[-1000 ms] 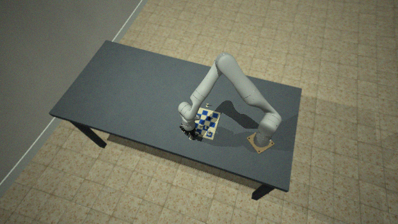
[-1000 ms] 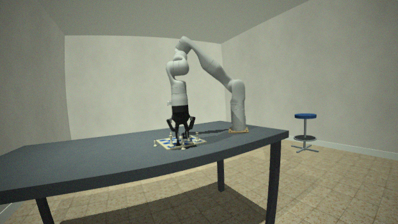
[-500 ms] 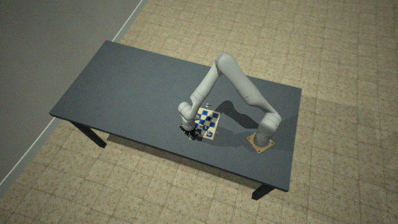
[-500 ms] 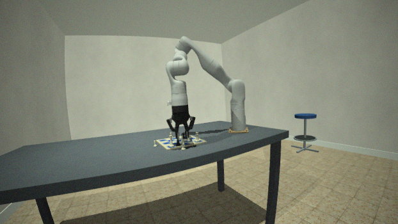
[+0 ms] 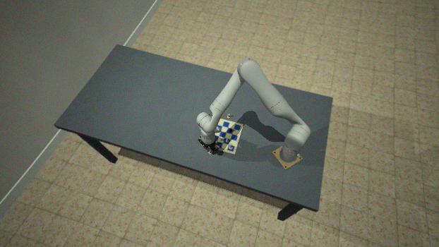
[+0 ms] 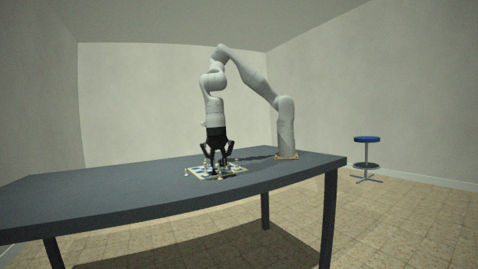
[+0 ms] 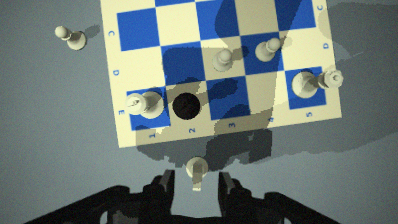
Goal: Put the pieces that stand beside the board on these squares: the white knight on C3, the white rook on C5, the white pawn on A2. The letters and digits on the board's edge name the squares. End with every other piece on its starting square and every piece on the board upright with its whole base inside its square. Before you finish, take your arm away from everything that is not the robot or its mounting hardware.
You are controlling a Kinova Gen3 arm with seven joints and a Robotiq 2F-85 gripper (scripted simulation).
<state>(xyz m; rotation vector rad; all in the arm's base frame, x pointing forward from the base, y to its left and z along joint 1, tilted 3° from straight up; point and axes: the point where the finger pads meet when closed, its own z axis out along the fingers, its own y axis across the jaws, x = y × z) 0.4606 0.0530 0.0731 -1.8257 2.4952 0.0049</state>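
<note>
My hand is 6 cm past the chessboard, 13 cm to the left of it and 6 cm above it. Round my hand: white king: 3 cm ahead, 7 cm to the right, 3 cm below; then black pawn: 10 cm behind, 16 cm to the right, 4 cm below; then white rook: 7 cm behind, 27 cm to the right, 5 cm below.
</note>
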